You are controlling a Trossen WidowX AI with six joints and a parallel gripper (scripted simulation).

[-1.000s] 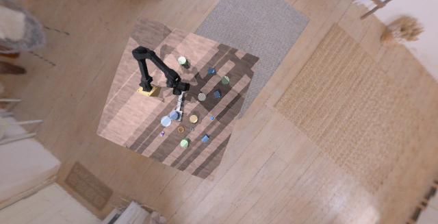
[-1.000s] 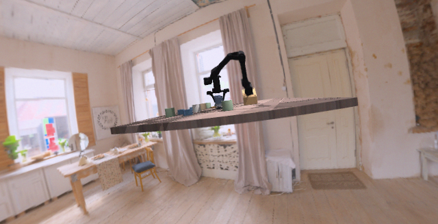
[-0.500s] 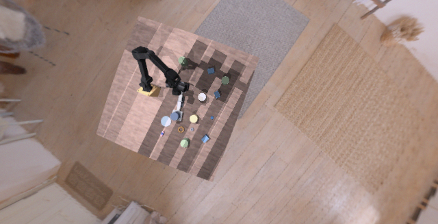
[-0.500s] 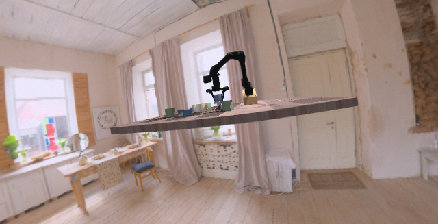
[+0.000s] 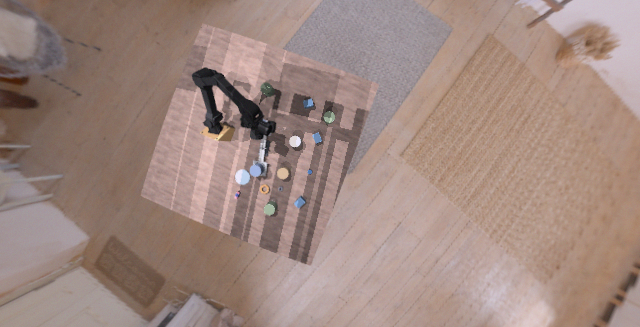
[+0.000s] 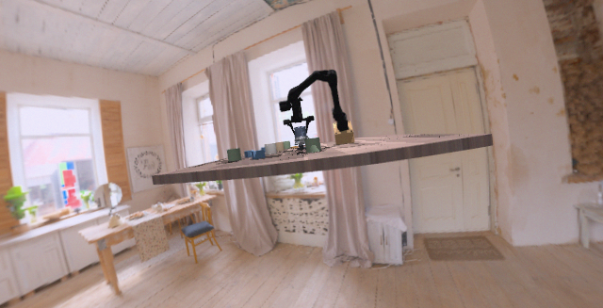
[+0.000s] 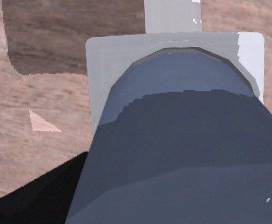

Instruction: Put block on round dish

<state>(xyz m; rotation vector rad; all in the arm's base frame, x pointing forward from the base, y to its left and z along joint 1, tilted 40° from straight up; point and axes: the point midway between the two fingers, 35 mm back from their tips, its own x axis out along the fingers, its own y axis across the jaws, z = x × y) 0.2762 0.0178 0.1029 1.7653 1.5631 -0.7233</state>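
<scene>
Now: the balance beam 13 cm to the right of my gripper tip and 6 cm below it. The rest, counted from my gripper tip: cup (2 cm to the left, 1 cm above); white cylinder (21 cm ahead, 6 cm to the right, 6 cm below); round dish (10 cm behind, 35 cm to the right, 9 cm below).
</scene>
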